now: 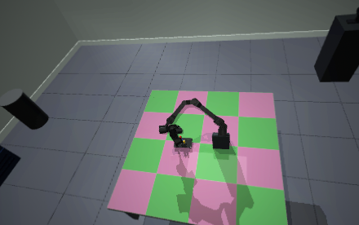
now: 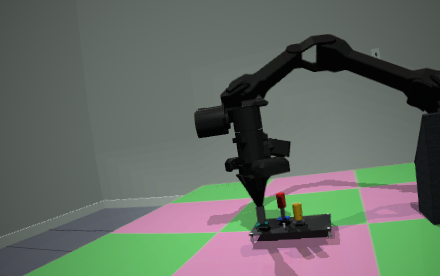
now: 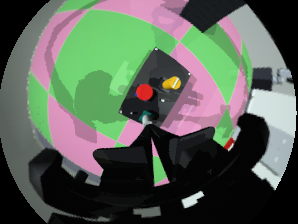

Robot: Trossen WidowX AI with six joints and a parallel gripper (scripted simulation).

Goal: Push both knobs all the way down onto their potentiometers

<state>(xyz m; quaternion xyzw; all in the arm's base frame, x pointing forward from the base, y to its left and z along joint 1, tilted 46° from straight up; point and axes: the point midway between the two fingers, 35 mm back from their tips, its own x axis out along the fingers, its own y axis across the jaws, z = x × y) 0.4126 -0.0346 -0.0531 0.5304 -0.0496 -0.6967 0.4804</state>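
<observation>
My gripper tip is now 80 mm past the yellow knob and 10 mm above it.
</observation>
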